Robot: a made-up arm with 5 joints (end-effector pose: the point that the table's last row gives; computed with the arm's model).
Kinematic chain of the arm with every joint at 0, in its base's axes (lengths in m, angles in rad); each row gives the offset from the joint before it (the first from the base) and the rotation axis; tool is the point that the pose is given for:
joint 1: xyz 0 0 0.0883 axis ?
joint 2: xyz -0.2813 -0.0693 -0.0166 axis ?
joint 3: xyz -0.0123 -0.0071 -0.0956 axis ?
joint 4: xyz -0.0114 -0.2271 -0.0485 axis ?
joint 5: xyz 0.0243 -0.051 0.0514 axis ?
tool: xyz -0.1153 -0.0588 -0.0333
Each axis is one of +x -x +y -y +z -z.
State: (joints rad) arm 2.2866 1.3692 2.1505 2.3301 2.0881
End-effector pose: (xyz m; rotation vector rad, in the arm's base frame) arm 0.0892 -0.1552 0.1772 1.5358 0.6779 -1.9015
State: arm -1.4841 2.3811 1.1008 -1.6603 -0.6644
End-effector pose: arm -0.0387 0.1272 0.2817 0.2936 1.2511 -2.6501
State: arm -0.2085 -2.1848 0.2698 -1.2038 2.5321
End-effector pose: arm -0.4963 0.0168 -0.0410 1.5183 0.1017 1.3580
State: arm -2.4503 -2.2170 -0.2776 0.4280 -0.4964
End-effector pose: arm 0.2914 0.1975 0.6183 -1.7417 1.3289 -0.3966
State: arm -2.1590 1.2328 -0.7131 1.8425 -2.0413
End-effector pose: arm -0.1330 0.0394 0.1921 2.0549 -1.3603 -0.7332
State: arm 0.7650 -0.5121 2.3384 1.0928 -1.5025
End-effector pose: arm -0.4236 -0.2605 -0.3534 1.9087 0.0840 0.1064
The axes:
joint 1: -y
joint 2: +z
joint 3: +y
joint 4: +x
joint 5: -z

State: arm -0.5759 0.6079 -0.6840 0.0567 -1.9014
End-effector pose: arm -0.0319 -0.3242 0.0196 0.2115 -0.4951 2.3603
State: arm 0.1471 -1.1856 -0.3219 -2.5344 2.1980
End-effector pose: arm -0.4919 -0.2261 -0.1903 2.1484 1.3347 0.9180
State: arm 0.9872 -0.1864 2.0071 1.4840 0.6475
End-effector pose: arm -0.2179 -0.3136 -0.1992 1.2634 1.3497 -1.2408
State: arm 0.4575 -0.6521 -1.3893 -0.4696 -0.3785
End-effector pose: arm -0.4116 -0.3179 -0.3119 -0.9134 -1.4037 -0.8068
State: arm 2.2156 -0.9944 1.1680 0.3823 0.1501
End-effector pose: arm 0.4010 -0.1498 -0.3835 1.4432 -0.8438 0.2040
